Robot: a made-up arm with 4 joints.
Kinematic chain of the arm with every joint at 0, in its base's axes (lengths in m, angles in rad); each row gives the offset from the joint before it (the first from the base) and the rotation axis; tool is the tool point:
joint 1: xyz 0 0 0.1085 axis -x
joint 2: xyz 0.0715 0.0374 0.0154 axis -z
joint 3: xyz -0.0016 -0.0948 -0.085 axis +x
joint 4: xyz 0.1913 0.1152 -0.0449 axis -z
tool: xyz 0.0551 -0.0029 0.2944
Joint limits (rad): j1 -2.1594..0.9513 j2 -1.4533..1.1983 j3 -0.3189..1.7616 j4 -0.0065..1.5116
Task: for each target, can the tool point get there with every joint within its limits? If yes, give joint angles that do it. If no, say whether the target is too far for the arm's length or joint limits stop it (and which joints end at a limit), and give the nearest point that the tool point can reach.
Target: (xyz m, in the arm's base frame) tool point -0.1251 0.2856 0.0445
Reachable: no: joint limits stop it (at a limit: joint 2, joint 3, joint 4) | nearest point 0.0104 0.3119 0.0386 | short by 0.138 m
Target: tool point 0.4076 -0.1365 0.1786
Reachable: yes | joints -0.3260 -0.4854 1.1131 0.7006
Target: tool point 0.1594 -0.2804 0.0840
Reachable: yes | joints -0.8154 0.6914 0.4391 0.8119
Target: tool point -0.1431 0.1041 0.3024
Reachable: no: joint limits stop it (at a limit: joint 1, joint 2, joint 4) | nearest point -0.0672 -0.0040 0.3769 | short by 0.152 m
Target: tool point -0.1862 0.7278 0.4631
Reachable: no: too far | nearest point 0.0104 0.2874 0.2485 | short by 0.528 m
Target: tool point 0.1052 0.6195 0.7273
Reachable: no: too far | nearest point 0.1298 0.2402 0.3485 | short by 0.537 m
